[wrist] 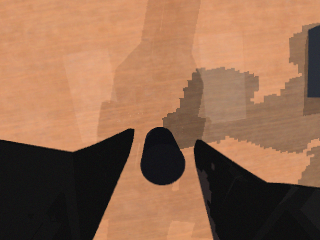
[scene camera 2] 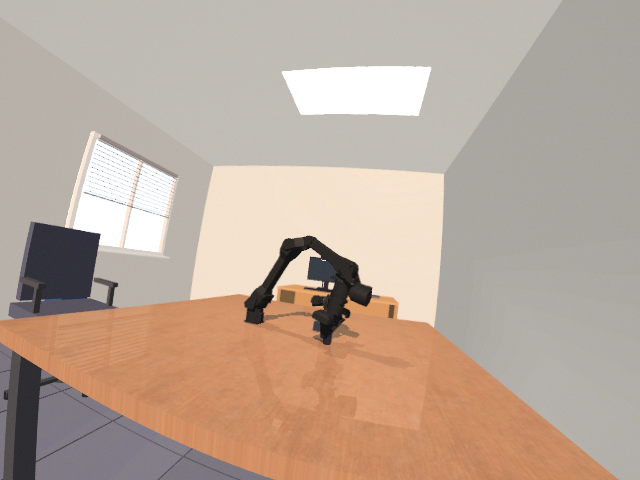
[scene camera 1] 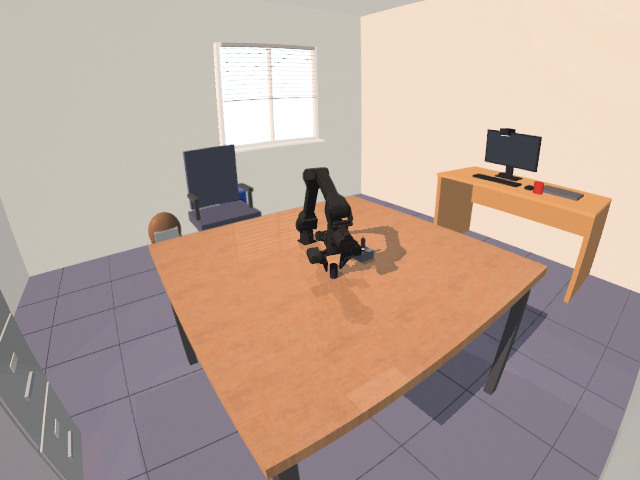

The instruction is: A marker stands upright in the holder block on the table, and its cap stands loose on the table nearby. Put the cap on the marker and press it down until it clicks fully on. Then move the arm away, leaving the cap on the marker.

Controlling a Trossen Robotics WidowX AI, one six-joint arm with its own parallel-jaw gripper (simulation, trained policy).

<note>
In view: the gripper [scene camera 2: 325, 336] and a dark cap [wrist: 162, 162].
The gripper also shows in the wrist view [wrist: 164, 139] and in scene camera 1 [scene camera 1: 333, 269].
</note>
